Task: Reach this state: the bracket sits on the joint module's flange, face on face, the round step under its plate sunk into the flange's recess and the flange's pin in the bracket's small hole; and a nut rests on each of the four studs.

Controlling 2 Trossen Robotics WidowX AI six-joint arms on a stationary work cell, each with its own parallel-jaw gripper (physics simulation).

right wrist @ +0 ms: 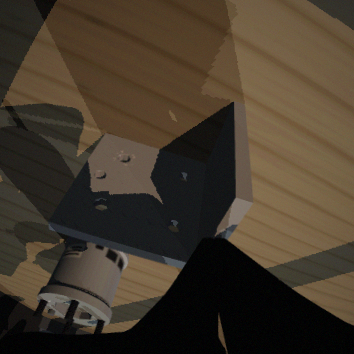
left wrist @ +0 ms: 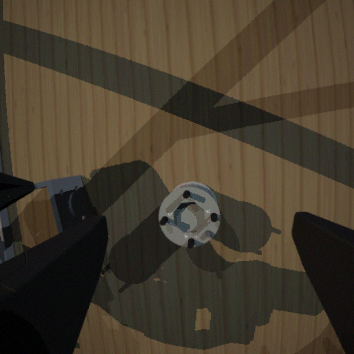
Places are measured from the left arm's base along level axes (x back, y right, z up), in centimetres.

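Where they show: left gripper, between the fingertips: point(left wrist: 200, 225); right gripper, between the fingertips: point(right wrist: 211, 248) point(left wrist: 32, 186).
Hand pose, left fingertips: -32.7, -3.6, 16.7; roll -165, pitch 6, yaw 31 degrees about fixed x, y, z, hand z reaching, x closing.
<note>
Things, the pixels of their top centre, and the offset from my left fingertips, as dx, dy, dz. Level surfaces: height alone.
- joint module, centre of its top: point(right wrist: 65, 327) point(left wrist: 187, 220) +0.5, -4.0, -15.6
- grey L-shaped bracket, centre of its top: point(right wrist: 132, 223) point(left wrist: 40, 214) -13.3, -12.0, -16.0
- wooden table, height of its surface: dz -23.0
The joint module point(left wrist: 190, 215) point(right wrist: 82, 277) is a pale cylinder whose round flange carries four dark studs; no nut shows on them. The grey L-shaped bracket point(left wrist: 72, 202) point(right wrist: 130, 210) is apart from the module, at the left of the left wrist view. Several holes in one of its plates show in the right wrist view. My left gripper point(left wrist: 200, 225) is open and empty, its fingers on either side of the module in view. My right gripper point(left wrist: 32, 186) point(right wrist: 211, 248) is shut on nothing, its tips close to the bracket's other plate; I cannot tell if they touch.
A wooden table point(left wrist: 260, 50) point(right wrist: 305, 150) lies under the parts, crossed by dark shadows. Part of a blue-grey object shows at the left edge of the left wrist view, too little to tell what it is.
</note>
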